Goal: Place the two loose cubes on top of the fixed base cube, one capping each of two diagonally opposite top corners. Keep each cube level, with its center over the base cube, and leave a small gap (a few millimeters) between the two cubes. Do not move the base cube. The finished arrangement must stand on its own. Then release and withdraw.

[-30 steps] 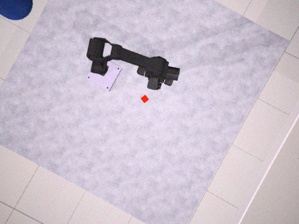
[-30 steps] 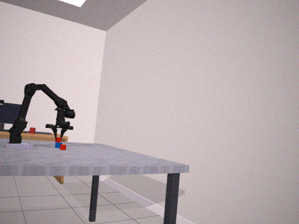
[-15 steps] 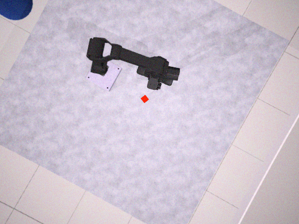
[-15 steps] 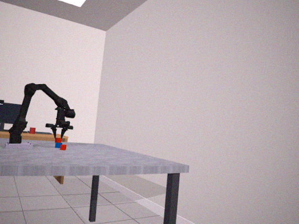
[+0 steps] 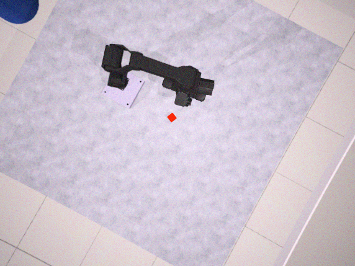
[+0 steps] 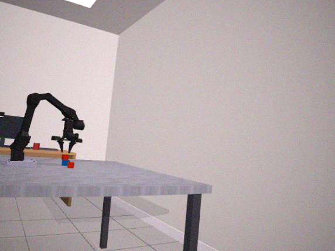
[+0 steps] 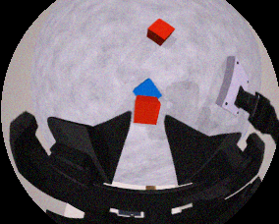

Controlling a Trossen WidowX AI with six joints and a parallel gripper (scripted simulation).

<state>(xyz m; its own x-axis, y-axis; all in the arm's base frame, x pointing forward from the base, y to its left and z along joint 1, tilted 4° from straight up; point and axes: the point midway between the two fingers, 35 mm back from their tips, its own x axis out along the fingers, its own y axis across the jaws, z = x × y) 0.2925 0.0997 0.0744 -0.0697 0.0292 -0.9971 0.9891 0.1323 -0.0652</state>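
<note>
Now: gripper tip 10 mm short of the red cube, 140 mm to the left of it and 60 mm above it. From my gripper tip the other things lie so: blue base cube: 20 mm to the right, 60 mm below.
</note>
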